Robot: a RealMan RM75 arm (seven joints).
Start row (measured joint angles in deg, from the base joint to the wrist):
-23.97 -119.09 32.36 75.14 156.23 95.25 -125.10
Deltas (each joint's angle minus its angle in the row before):
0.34 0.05 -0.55 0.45 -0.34 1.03 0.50
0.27 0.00 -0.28 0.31 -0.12 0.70 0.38
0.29 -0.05 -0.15 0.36 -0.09 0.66 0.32
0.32 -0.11 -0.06 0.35 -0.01 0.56 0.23
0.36 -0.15 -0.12 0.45 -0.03 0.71 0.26
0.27 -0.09 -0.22 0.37 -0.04 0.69 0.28
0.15 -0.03 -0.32 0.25 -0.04 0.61 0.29
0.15 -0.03 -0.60 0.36 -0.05 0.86 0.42
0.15 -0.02 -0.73 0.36 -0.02 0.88 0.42
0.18 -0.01 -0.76 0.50 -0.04 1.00 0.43
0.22 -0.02 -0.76 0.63 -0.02 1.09 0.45
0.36 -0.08 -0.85 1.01 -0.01 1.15 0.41
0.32 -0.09 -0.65 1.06 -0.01 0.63 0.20
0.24 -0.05 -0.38 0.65 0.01 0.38 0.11
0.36 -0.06 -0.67 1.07 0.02 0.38 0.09
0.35 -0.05 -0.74 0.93 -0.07 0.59 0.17
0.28 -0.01 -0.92 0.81 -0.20 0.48 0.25
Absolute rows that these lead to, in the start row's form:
-23.63 -119.04 31.81 75.59 155.89 96.28 -124.60
-23.36 -119.04 31.53 75.90 155.77 96.98 -124.22
-23.07 -119.09 31.38 76.26 155.68 97.64 -123.90
-22.75 -119.20 31.32 76.61 155.67 98.20 -123.67
-22.39 -119.35 31.20 77.06 155.64 98.91 -123.41
-22.12 -119.44 30.98 77.43 155.60 99.60 -123.13
-21.97 -119.47 30.66 77.68 155.56 100.21 -122.84
-21.82 -119.50 30.06 78.04 155.51 101.07 -122.42
-21.67 -119.52 29.33 78.40 155.49 101.95 -122.00
-21.49 -119.53 28.57 78.90 155.45 102.95 -121.57
-21.27 -119.55 27.81 79.53 155.43 104.04 -121.12
-20.91 -119.63 26.96 80.54 155.42 105.19 -120.71
-20.59 -119.72 26.31 81.60 155.41 105.82 -120.51
-20.35 -119.77 25.93 82.25 155.42 106.20 -120.40
-19.99 -119.83 25.26 83.32 155.44 106.58 -120.31
-19.64 -119.88 24.52 84.25 155.37 107.17 -120.14
-19.36 -119.89 23.60 85.06 155.17 107.65 -119.89

